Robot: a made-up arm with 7 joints. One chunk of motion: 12 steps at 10 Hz.
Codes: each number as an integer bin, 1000 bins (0 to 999) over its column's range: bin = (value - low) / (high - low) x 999, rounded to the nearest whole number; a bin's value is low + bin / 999 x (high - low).
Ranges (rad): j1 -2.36..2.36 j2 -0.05..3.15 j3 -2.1..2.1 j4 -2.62..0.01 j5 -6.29..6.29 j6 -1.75..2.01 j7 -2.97..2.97
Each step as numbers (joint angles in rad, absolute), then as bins.
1 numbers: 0.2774 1.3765 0.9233 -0.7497 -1.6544 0.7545 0.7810
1 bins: 558 445 719 710 368 665 631
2 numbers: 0.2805 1.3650 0.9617 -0.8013 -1.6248 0.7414 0.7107
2 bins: 559 442 728 691 370 662 619
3 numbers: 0.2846 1.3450 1.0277 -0.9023 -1.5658 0.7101 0.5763
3 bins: 560 436 744 652 375 654 596
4 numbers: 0.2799 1.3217 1.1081 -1.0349 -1.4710 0.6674 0.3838
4 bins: 559 428 763 602 383 642 564
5 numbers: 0.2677 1.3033 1.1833 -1.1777 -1.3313 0.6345 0.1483
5 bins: 556 422 781 548 394 634 524
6 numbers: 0.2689 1.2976 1.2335 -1.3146 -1.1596 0.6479 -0.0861
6 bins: 556 421 793 496 407 637 485
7 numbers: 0.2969 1.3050 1.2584 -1.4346 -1.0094 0.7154 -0.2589
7 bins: 562 423 799 450 419 655 456
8 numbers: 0.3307 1.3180 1.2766 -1.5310 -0.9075 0.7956 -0.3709
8 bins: 569 427 803 414 427 676 437
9 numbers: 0.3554 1.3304 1.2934 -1.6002 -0.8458 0.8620 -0.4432
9 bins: 575 431 807 387 432 694 425
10 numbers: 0.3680 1.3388 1.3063 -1.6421 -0.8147 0.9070 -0.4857
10 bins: 577 434 810 371 435 706 418
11 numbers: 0.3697 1.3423 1.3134 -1.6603 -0.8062 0.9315 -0.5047
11 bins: 578 435 812 365 435 712 415
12 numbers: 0.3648 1.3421 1.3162 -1.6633 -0.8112 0.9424 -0.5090
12 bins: 577 435 813 363 435 715 414
